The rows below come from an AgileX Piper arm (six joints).
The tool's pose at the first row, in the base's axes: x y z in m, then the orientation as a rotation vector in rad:
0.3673, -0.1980, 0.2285, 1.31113, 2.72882, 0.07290
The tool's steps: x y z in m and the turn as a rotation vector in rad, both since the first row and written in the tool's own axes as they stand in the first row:
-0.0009, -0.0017, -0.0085, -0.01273, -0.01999, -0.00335
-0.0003, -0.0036, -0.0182, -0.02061, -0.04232, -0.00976
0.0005, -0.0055, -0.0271, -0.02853, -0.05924, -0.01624
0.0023, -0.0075, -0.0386, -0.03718, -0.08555, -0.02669
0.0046, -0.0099, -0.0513, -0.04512, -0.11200, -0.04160
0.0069, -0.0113, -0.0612, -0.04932, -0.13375, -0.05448
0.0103, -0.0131, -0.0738, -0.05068, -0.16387, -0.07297
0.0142, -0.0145, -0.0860, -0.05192, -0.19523, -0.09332
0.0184, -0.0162, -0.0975, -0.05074, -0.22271, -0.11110
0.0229, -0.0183, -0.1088, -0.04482, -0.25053, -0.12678
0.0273, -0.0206, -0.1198, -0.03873, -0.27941, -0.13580
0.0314, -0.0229, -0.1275, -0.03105, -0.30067, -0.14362
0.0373, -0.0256, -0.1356, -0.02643, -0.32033, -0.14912
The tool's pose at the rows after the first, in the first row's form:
0.3655, -0.1997, 0.2369, 1.29688, 2.70937, 0.07633
0.3625, -0.2004, 0.2463, 1.27902, 2.69177, 0.07140
0.3594, -0.2009, 0.2548, 1.26287, 2.67861, 0.07016
0.3553, -0.2007, 0.2659, 1.23833, 2.65969, 0.06339
0.3505, -0.2003, 0.2781, 1.20813, 2.64339, 0.05532
0.3468, -0.1993, 0.2876, 1.18321, 2.63104, 0.04570
0.3417, -0.1977, 0.2997, 1.14913, 2.61568, 0.02674
0.3367, -0.1955, 0.3114, 1.11250, 2.59987, 0.00701
0.3314, -0.1932, 0.3223, 1.08118, 2.58643, -0.01290
0.3256, -0.1909, 0.3329, 1.05372, 2.57293, -0.03860
0.3197, -0.1889, 0.3433, 1.03476, 2.55480, -0.06426
0.3145, -0.1871, 0.3504, 1.01995, 2.54298, -0.08706
0.3077, -0.1841, 0.3577, 1.00798, 2.53016, -0.10470

